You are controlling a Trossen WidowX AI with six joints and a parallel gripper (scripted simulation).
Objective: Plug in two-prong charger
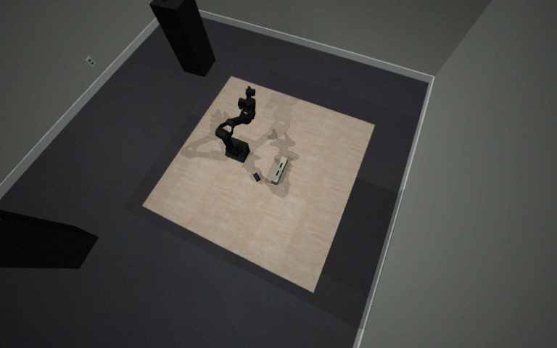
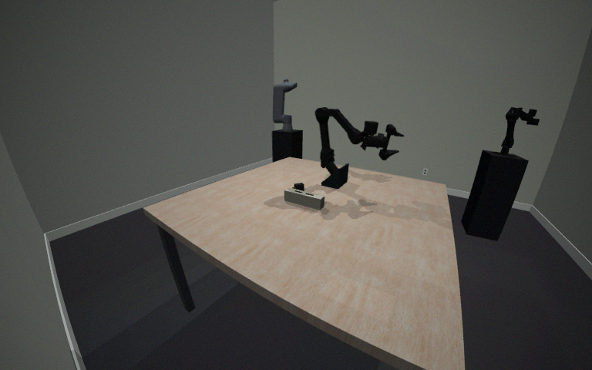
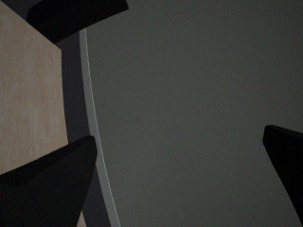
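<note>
Right now the black two-prong charger is 250 mm ahead of my gripper tip, 500 mm to the right of it and 270 mm below it.
</note>
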